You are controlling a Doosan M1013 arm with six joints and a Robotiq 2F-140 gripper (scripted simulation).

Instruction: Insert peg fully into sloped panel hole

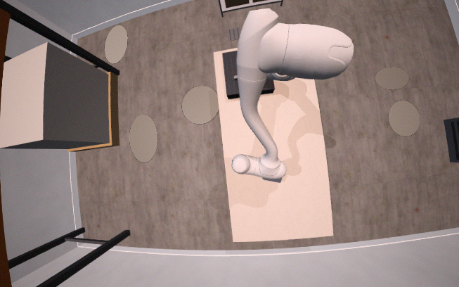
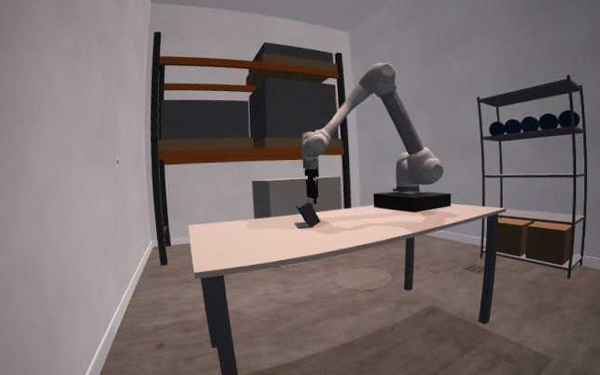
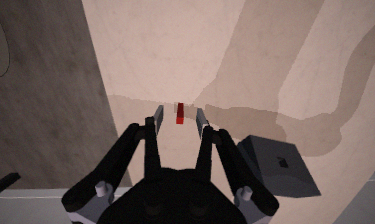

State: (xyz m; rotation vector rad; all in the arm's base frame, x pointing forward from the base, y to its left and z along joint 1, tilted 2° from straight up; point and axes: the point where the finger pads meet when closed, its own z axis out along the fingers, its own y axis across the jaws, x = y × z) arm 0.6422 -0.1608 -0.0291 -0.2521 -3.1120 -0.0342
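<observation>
The peg is 4 cm below my hand.
</observation>
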